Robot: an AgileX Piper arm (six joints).
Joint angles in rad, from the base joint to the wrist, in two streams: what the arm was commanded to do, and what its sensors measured. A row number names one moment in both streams.
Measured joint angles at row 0:
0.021, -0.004, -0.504, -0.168, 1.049, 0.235
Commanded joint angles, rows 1 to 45:
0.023, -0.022, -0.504, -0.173, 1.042, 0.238
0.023, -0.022, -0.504, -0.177, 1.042, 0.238
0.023, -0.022, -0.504, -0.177, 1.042, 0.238
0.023, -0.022, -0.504, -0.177, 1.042, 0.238
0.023, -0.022, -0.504, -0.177, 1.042, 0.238
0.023, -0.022, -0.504, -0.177, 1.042, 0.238
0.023, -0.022, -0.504, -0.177, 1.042, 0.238
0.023, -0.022, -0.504, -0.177, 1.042, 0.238
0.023, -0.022, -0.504, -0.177, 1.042, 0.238
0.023, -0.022, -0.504, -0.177, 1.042, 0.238
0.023, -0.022, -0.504, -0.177, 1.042, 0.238
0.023, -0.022, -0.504, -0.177, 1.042, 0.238
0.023, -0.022, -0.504, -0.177, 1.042, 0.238
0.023, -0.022, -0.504, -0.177, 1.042, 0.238
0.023, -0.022, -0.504, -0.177, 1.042, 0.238
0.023, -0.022, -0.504, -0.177, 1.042, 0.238
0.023, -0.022, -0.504, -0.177, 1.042, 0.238
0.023, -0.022, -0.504, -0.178, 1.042, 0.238
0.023, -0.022, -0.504, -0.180, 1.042, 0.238
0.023, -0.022, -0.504, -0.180, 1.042, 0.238
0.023, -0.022, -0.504, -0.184, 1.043, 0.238
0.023, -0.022, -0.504, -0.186, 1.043, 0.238
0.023, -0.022, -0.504, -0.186, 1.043, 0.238
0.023, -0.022, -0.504, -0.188, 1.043, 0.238
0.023, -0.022, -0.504, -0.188, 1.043, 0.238
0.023, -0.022, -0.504, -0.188, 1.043, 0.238
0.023, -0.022, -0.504, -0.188, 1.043, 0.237
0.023, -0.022, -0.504, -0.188, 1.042, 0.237
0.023, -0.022, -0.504, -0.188, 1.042, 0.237
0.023, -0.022, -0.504, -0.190, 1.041, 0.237
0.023, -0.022, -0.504, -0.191, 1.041, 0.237
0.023, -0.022, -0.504, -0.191, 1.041, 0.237
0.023, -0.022, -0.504, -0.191, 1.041, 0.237
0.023, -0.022, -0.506, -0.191, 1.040, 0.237
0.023, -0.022, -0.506, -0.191, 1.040, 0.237
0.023, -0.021, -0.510, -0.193, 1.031, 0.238
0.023, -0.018, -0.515, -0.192, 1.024, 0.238
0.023, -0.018, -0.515, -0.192, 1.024, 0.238
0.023, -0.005, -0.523, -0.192, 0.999, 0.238
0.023, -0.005, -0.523, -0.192, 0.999, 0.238
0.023, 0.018, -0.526, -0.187, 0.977, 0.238
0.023, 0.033, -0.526, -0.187, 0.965, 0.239
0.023, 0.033, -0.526, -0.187, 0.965, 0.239
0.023, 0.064, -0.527, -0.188, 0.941, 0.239
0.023, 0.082, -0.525, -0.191, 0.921, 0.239
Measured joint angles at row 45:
0.021, 0.047, -0.517, -0.179, 0.977, 0.235
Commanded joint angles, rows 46 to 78:
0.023, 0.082, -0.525, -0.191, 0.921, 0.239
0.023, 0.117, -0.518, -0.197, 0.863, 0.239
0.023, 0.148, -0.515, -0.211, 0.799, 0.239
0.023, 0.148, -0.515, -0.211, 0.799, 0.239
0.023, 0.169, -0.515, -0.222, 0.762, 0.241
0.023, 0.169, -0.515, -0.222, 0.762, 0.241
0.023, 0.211, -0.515, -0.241, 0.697, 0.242
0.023, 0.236, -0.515, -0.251, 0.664, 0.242
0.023, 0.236, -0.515, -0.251, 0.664, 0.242
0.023, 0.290, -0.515, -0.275, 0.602, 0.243
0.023, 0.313, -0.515, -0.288, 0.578, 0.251
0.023, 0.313, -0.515, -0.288, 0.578, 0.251
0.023, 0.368, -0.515, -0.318, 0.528, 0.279
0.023, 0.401, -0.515, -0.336, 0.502, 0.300
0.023, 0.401, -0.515, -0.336, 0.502, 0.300
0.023, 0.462, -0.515, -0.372, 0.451, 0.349
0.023, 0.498, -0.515, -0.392, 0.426, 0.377
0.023, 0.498, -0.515, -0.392, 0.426, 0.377
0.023, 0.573, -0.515, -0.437, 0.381, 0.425
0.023, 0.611, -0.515, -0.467, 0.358, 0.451
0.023, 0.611, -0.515, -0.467, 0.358, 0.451
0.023, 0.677, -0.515, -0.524, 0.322, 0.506
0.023, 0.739, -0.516, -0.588, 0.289, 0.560
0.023, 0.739, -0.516, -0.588, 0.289, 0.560
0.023, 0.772, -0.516, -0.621, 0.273, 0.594
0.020, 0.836, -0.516, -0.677, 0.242, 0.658
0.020, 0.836, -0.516, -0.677, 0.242, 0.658
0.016, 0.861, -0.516, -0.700, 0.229, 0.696
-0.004, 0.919, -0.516, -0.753, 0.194, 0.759
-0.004, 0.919, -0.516, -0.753, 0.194, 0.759
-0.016, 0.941, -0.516, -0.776, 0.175, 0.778
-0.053, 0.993, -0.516, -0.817, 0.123, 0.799
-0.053, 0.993, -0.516, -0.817, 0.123, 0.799
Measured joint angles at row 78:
-0.013, 0.934, -0.516, -0.745, 0.199, 0.751
